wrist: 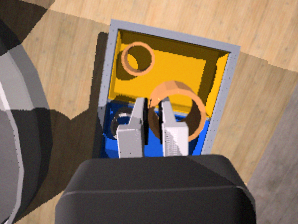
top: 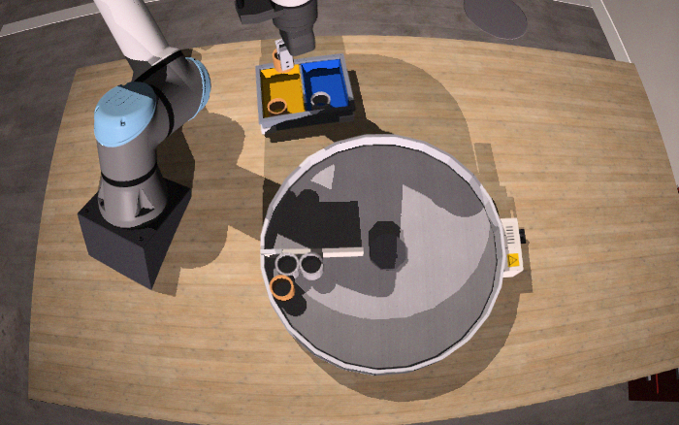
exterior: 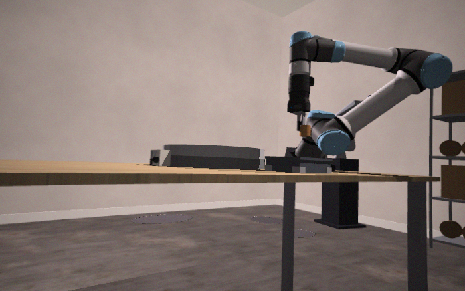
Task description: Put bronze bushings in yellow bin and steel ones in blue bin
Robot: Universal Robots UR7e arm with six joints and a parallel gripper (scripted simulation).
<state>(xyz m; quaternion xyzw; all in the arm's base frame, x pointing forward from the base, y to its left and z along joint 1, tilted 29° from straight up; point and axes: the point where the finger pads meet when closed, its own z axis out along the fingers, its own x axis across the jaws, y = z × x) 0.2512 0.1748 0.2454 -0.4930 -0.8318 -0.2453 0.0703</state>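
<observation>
Right now my hand is 2 cm short of the bin, 2 cm to the right of it and 14 cm above it. Round my hand: turntable (22 cm ahead, 29 cm to the right, 11 cm below).
</observation>
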